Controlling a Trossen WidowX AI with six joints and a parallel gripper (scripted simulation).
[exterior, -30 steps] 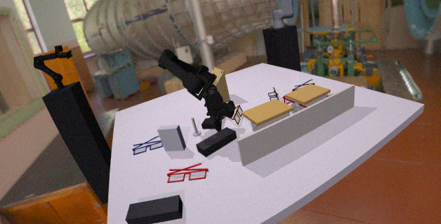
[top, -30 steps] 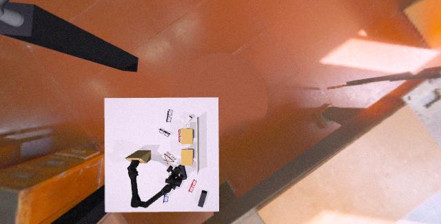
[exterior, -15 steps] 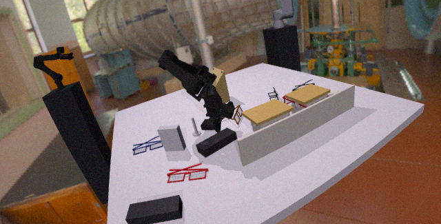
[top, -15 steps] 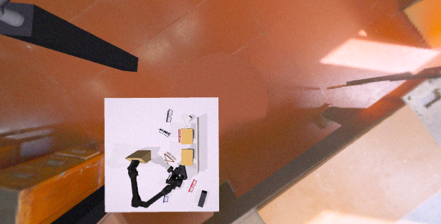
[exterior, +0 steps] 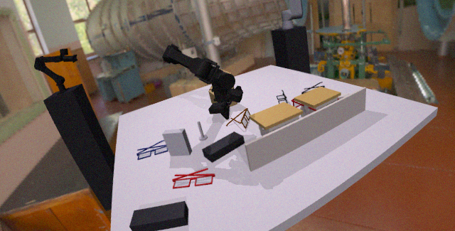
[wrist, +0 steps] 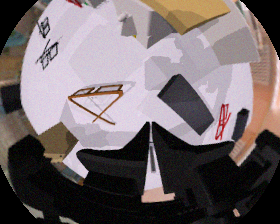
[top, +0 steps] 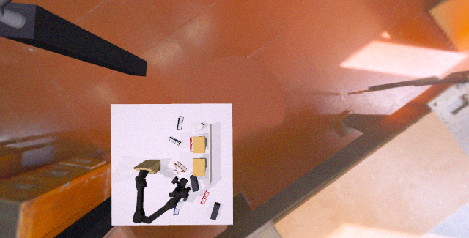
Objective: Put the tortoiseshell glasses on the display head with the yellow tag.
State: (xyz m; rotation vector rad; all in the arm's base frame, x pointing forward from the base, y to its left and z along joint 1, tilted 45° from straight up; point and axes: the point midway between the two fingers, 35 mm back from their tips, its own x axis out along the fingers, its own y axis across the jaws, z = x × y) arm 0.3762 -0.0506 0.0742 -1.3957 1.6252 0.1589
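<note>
Now: gripper tip 120 mm to the left of the pin stand, 60 mm past it and 60 mm above it. Also, from my gripper tip: grey block: 230 mm to the right, 30 mm below; display head: 150 mm to the left, 110 mm ahead, 30 mm below; grey wall panel: 280 mm to the left, 230 mm ahead, 30 mm below.
</note>
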